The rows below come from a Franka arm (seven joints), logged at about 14 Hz.
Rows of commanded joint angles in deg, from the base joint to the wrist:
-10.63 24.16 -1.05 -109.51 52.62 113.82 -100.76
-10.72 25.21 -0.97 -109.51 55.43 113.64 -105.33
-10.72 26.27 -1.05 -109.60 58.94 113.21 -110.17
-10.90 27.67 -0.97 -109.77 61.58 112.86 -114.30
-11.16 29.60 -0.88 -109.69 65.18 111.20 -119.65
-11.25 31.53 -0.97 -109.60 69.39 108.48 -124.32
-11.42 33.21 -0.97 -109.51 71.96 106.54 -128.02
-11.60 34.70 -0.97 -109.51 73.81 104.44 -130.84
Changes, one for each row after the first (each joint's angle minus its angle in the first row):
-0.09 1.05 0.08 0.00 2.81 -0.18 -4.57
-0.09 2.11 0.00 -0.09 6.32 -0.61 -9.41
-0.27 3.51 0.08 -0.26 8.96 -0.96 -13.54
-0.53 5.44 0.17 -0.18 12.56 -2.62 -18.89
-0.62 7.37 0.08 -0.09 16.77 -5.34 -23.56
-0.79 9.05 0.08 0.00 19.34 -7.28 -27.26
-0.97 10.54 0.08 0.00 21.19 -9.38 -30.08

